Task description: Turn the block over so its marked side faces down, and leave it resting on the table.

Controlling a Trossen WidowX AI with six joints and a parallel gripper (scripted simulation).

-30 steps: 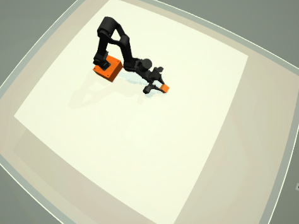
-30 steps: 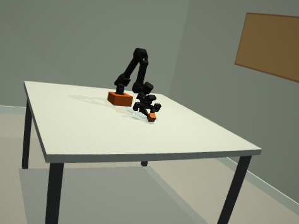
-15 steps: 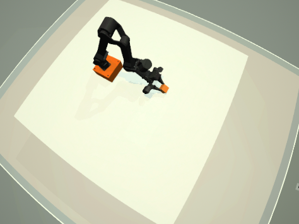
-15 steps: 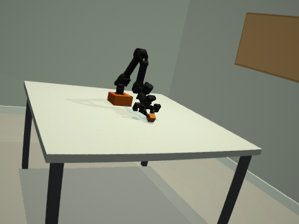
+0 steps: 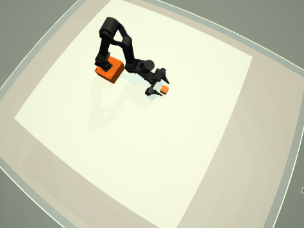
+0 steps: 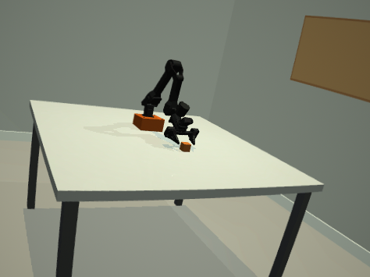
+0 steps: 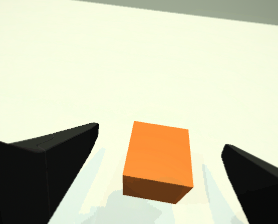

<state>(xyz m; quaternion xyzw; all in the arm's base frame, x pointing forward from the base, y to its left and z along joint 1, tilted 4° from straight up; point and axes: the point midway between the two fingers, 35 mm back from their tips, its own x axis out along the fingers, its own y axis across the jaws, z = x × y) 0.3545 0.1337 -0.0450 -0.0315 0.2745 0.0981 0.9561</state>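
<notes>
The block lies 30 mm below my gripper tip and 10 mm behind it.
</notes>
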